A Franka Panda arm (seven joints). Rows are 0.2 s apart.
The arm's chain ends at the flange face. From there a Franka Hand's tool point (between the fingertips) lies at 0.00 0.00 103.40 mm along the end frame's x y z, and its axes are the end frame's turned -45 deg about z.
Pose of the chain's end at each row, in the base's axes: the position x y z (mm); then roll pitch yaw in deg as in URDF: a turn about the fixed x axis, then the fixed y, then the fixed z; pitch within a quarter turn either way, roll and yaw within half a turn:
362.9, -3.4, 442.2, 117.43, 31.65, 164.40
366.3, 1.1, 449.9, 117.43, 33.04, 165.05
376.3, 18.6, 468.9, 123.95, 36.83, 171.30
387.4, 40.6, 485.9, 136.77, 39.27, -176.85
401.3, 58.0, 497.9, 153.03, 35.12, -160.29
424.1, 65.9, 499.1, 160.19, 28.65, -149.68
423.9, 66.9, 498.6, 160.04, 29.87, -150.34
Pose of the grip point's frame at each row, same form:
411.7, 78.3, 401.7, 157.40, 64.86, -145.53
415.1, 83.1, 410.0, 160.00, 65.73, -142.52
423.5, 98.2, 422.7, 174.17, 63.30, -127.20
431.1, 113.9, 427.6, -172.66, 55.34, -111.91
435.4, 120.0, 422.5, -168.79, 42.00, -102.30
446.7, 119.7, 413.7, -171.14, 33.32, -96.92
448.5, 121.5, 414.3, -170.06, 34.16, -96.90

